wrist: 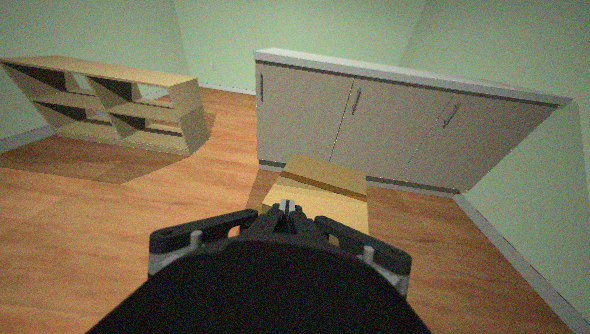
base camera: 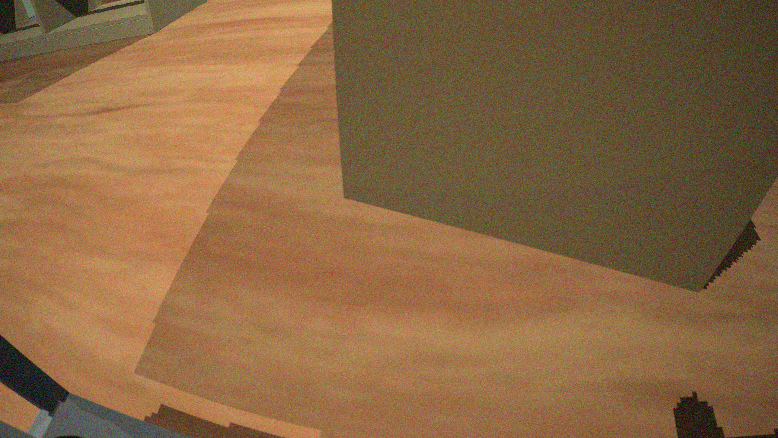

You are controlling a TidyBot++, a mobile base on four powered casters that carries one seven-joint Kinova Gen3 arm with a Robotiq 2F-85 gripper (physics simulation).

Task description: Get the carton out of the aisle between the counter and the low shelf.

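Places are measured from the arm's base along level axes (x left, y back, z up), in metres.
Pixels of known places: gripper, fingertip midpoint: (wrist: 287,209).
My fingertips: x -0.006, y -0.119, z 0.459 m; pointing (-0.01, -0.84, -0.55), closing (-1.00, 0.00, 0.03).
Behind a point stands the place of what it marks.
The carton (base camera: 533,119) @[x -0.094, y -0.446, z -0.241 m] (wrist: 325,174) @[x -0.215, y -0.753, z 0.010 m] is a tan box with a darker brown tape strip, standing on the floor. In the base camera view its shaded side fills the upper right, close by. In the wrist view it stands in front of the counter (wrist: 305,110) @[x -0.068, y -1.152, z 0.222 m], near the counter's left part, partly hidden behind the gripper. The low shelf (base camera: 97,24) @[x 1.195, y -1.296, z -0.323 m] (wrist: 192,120) @[x 0.916, y -1.442, z -0.104 m] is pale wood with open compartments, at the left in the wrist view and in the top left corner of the base camera view. My gripper (wrist: 286,209) @[x -0.006, y -0.119, z 0.458 m] is shut and empty, and shows in front of the carton in the wrist view; whether it touches is unclear.
Wooden floor (base camera: 163,136) @[x 0.448, y -0.631, z -0.396 m] (wrist: 125,215) @[x 0.958, y -0.616, z -0.397 m] runs between the low shelf and the counter, toward a green back wall (wrist: 300,25) @[x 0.092, y -3.520, z 0.771 m]. Another green wall (wrist: 540,200) @[x -1.535, y -0.778, z -0.002 m] with a pale skirting board stands at the right. Part of the base shows at the lower left of the base camera view.
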